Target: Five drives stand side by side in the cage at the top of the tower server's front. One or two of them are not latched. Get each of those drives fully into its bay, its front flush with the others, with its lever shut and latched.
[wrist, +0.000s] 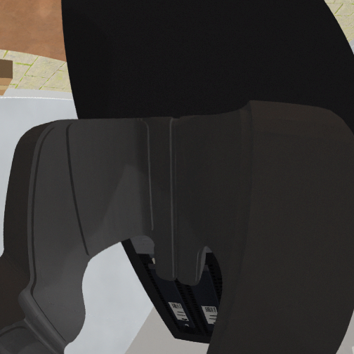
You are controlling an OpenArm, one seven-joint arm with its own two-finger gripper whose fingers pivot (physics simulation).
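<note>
Visible in the picture: a black tower server and the gripper.
</note>
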